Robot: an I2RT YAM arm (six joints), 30 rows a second.
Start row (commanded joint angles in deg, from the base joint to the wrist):
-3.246, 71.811, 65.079, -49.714, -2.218, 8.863
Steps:
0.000, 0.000, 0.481, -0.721, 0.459, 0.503
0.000, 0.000, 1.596, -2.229, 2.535, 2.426
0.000, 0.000, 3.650, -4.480, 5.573, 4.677
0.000, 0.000, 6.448, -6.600, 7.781, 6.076
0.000, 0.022, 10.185, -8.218, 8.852, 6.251
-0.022, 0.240, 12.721, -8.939, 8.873, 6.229
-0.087, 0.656, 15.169, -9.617, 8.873, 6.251
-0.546, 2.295, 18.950, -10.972, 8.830, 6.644
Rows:
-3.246, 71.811, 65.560, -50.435, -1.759, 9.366
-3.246, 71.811, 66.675, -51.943, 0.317, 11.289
-3.246, 71.811, 68.729, -54.194, 3.355, 13.540
-3.246, 71.811, 71.527, -56.314, 5.563, 14.939
-3.246, 71.833, 75.264, -57.932, 6.634, 15.114
-3.268, 72.051, 77.800, -58.653, 6.655, 15.092
-3.333, 72.467, 80.248, -59.331, 6.655, 15.114
-3.792, 74.106, 84.029, -60.686, 6.612, 15.507

